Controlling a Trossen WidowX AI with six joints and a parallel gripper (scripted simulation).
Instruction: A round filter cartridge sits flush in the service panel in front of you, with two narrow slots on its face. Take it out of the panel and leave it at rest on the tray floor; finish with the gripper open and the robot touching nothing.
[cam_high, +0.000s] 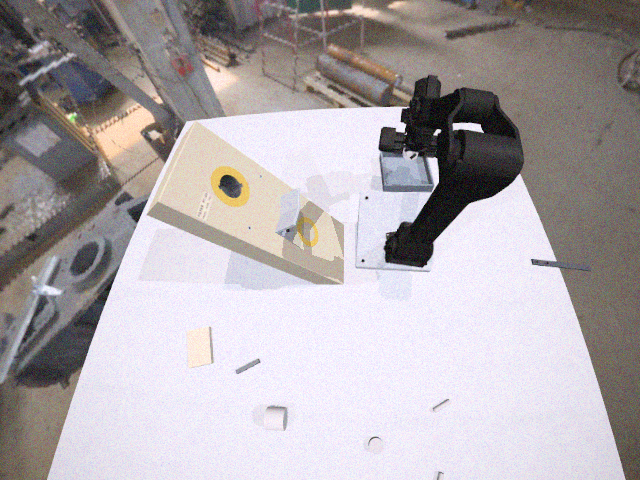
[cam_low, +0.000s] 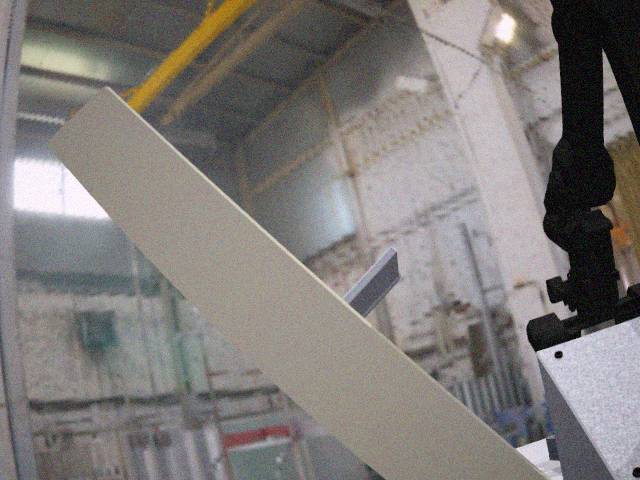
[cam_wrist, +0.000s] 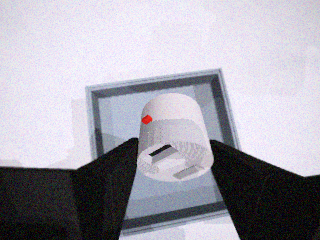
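My gripper tip is right at the round white filter cartridge. From my gripper tip the other things lie so: beige card (60 cm ahead, 49 cm to the left, 9 cm below); then grey tray (8 cm below); then grey bracket (34 cm ahead, 25 cm to the left, 10 cm above).
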